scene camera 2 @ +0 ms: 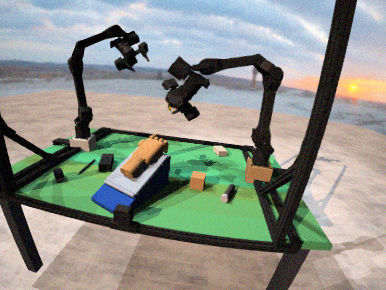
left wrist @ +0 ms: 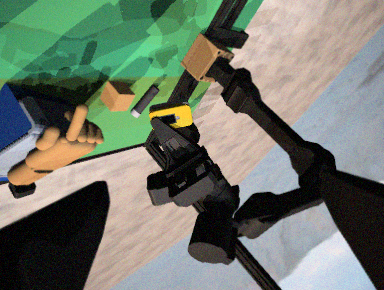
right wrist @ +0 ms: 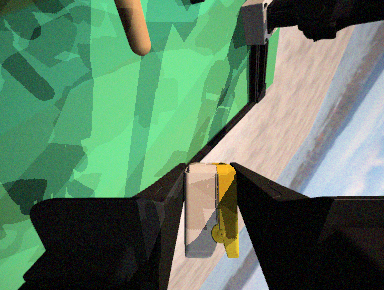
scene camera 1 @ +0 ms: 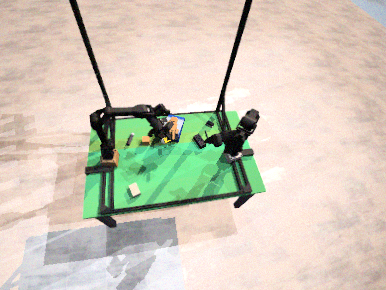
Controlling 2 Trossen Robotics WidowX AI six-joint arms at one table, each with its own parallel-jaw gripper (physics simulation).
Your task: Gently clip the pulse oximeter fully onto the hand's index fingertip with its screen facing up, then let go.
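Seen in the pictures: left gripper, fingertip midpoint: (scene camera 2: 142,66) (left wrist: 215,186) (scene camera 1: 207,140); right gripper, fingertip midpoint: (scene camera 2: 171,110) (left wrist: 152,114) (right wrist: 207,168) (scene camera 1: 168,139); left arm's base, origin of the base link: (scene camera 2: 82,136) (right wrist: 274,13) (scene camera 1: 233,152); right arm's base, origin of the base link: (scene camera 2: 260,163) (left wrist: 216,67) (scene camera 1: 108,155).
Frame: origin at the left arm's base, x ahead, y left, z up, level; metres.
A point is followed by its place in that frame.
The pulse oximeter (right wrist: 201,210) @(x 0.473, y -0.147, z 0.208 m) (left wrist: 185,114) @(x 0.474, y -0.115, z 0.222 m), yellow and whitish, is between the fingers of my right gripper (right wrist: 207,168) @(x 0.449, y -0.136, z 0.189 m), which is shut on it, high above the table and tilted. Which way its screen faces is unclear. The tan hand (scene camera 2: 142,157) @(x 0.361, y -0.360, z 0.069 m) (left wrist: 55,152) @(x 0.356, y -0.278, z 0.094 m) lies on a blue and white wedge (scene camera 2: 156,182) @(x 0.411, y -0.382, z -0.012 m), its index finger (left wrist: 77,122) (right wrist: 135,30) extended. The oximeter is apart from the index fingertip, which shows at the top of the right wrist view. My left gripper (scene camera 2: 138,63) @(x 0.296, y 0.043, z 0.365 m) is open and empty, raised in the air away from the hand.
An orange-brown cube (scene camera 2: 197,181) @(x 0.558, y -0.348, z -0.023 m) (left wrist: 117,96) @(x 0.546, y -0.300, z -0.011 m) and a dark cylinder with a pale end (scene camera 2: 228,193) @(x 0.663, y -0.405, z -0.035 m) (left wrist: 145,101) @(x 0.664, y -0.376, z -0.038 m) lie beside the wedge. A whitish block (scene camera 1: 134,190) @(x 0.738, y 0.024, z -0.028 m) (scene camera 2: 220,150) @(x 0.728, y -0.015, z -0.029 m) lies farther off. A black block (scene camera 2: 106,162) @(x 0.193, y -0.227, z -0.025 m), a thin dark stick (scene camera 2: 86,166) @(x 0.104, y -0.225, z -0.051 m) and a small black block (scene camera 2: 59,174) @(x 0.048, y -0.341, z -0.028 m) lie on the wedge's other side.
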